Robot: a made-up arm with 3 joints. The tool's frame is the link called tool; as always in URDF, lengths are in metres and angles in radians. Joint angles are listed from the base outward. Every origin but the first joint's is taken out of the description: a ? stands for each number. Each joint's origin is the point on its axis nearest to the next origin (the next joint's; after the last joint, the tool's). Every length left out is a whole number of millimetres.
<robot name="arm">
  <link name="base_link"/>
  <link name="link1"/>
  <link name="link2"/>
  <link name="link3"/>
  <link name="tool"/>
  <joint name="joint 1" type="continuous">
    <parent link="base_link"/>
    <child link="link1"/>
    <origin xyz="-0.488 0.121 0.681" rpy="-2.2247 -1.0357 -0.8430"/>
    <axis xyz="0 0 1"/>
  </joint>
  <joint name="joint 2" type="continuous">
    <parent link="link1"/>
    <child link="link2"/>
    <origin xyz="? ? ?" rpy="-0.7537 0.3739 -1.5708"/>
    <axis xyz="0 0 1"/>
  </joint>
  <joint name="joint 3" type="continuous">
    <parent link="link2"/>
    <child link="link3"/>
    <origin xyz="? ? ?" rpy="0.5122 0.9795 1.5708"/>
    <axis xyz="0 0 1"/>
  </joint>
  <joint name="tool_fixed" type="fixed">
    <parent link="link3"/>
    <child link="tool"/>
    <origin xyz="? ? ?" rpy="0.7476 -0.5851 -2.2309"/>
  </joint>
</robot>
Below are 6 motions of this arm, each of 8 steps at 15 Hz.
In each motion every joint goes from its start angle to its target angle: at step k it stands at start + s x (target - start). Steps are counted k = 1, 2, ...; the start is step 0. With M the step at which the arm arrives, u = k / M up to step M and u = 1 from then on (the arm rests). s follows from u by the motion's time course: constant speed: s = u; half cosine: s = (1 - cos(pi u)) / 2; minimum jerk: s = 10 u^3 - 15 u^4 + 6 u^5.
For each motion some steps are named. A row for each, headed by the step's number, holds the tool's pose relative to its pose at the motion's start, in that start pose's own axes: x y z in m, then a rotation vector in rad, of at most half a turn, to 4 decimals.
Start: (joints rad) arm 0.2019 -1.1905 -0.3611
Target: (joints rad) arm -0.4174 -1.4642 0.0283
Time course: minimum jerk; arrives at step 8
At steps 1, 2, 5, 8:
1: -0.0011 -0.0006 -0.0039 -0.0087 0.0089 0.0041
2: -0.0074 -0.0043 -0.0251 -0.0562 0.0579 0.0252
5: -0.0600 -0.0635 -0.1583 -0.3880 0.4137 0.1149
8: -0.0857 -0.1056 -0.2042 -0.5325 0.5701 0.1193

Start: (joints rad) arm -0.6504 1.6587 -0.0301
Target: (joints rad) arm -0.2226 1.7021 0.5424
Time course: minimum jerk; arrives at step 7
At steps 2, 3, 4, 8:
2: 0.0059 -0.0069 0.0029 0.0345 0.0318 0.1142
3: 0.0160 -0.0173 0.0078 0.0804 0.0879 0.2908
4: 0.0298 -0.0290 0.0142 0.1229 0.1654 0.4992
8: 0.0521 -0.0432 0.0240 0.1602 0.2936 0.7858

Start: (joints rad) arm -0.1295 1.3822 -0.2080
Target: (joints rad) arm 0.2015 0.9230 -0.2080
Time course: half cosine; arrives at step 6
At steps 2, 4, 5, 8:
2: 0.0204 -0.0108 -0.0104 -0.0842 0.0051 -0.0026
4: 0.0644 -0.0307 -0.0261 -0.2519 -0.0019 -0.0197
5: 0.0814 -0.0373 -0.0300 -0.3123 -0.0100 -0.0301
8: 0.0877 -0.0396 -0.0311 -0.3342 -0.0137 -0.0345

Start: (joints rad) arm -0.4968 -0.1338 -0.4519
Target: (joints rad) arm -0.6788 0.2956 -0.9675
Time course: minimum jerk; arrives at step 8
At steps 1, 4, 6, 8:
1: -0.0008 0.0001 -0.0001 -0.0005 -0.0050 -0.0015
4: -0.0253 0.0012 -0.0021 -0.0052 -0.1485 -0.0624
6: -0.0450 -0.0003 -0.0004 0.0049 -0.2541 -0.1336
8: -0.0501 -0.0010 0.0006 0.0091 -0.2794 -0.1554

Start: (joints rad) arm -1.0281 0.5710 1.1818
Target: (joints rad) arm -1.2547 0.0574 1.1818
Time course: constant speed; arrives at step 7
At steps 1, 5, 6, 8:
1: -0.0035 -0.0072 -0.0068 0.0487 -0.0044 -0.0852
5: -0.0243 -0.0328 -0.0388 0.2405 -0.0049 -0.4282
6: -0.0310 -0.0379 -0.0480 0.2875 -0.0007 -0.5144
8: -0.0384 -0.0424 -0.0576 0.3339 0.0052 -0.6008

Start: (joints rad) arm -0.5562 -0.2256 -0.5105
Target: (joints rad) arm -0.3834 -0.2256 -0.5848
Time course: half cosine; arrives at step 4
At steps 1, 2, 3, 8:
1: 0.0065 0.0027 0.0059 0.0079 -0.0266 -0.0121
2: 0.0217 0.0088 0.0209 0.0275 -0.0902 -0.0420
3: 0.0362 0.0141 0.0369 0.0478 -0.1531 -0.0731
8: 0.0420 0.0161 0.0438 0.0563 -0.1789 -0.0864

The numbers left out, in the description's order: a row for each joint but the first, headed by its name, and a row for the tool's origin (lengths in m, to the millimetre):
joint 2: -0.161 -0.206 0.000
joint 3: 0.110 0.018 0.000
tool: 0.036 0.004 0.000

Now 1 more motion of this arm.
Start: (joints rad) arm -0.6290 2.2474 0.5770
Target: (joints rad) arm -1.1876 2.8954 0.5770
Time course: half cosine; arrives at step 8
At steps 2, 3, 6, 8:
2: 0.0001 0.0208 -0.0034 0.0217 -0.0654 0.0203
3: 0.0017 0.0437 -0.0069 0.0394 -0.1396 0.0427
6: 0.0181 0.1179 -0.0172 0.0478 -0.3952 0.1167
8: 0.0254 0.1369 -0.0197 0.0364 -0.4635 0.1361

